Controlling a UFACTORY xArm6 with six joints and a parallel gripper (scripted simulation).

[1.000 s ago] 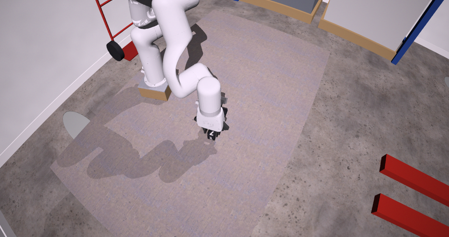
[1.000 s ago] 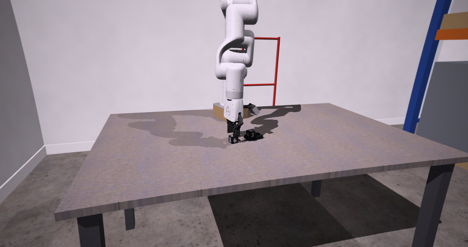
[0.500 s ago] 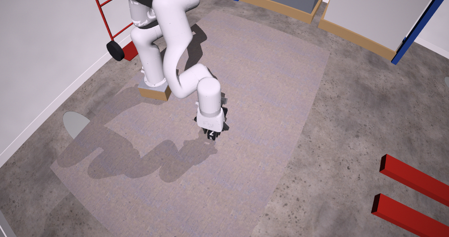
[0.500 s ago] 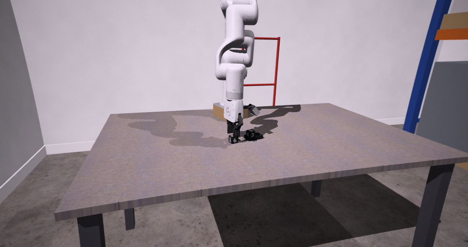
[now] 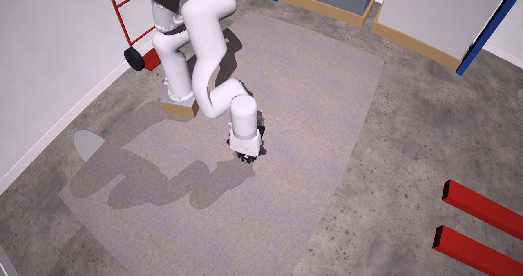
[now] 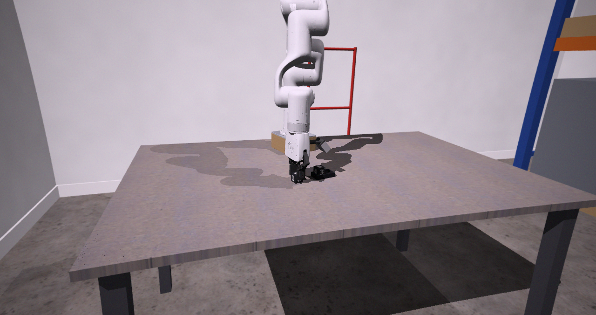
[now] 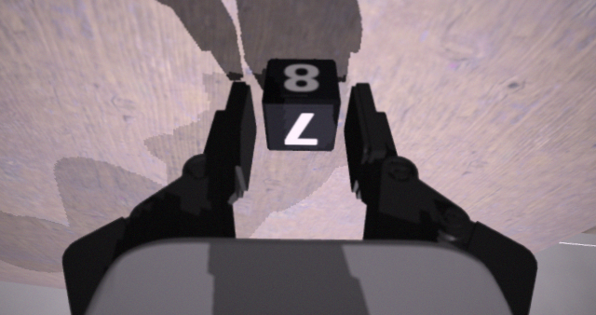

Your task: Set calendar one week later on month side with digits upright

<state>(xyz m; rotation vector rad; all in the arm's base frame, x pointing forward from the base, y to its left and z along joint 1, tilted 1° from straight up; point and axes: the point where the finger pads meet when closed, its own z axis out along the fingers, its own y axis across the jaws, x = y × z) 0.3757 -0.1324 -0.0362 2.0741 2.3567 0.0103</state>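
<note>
Right now the black tray is 1 cm behind my hand, 11 cm to the left of it and 3 cm below it.
</note>
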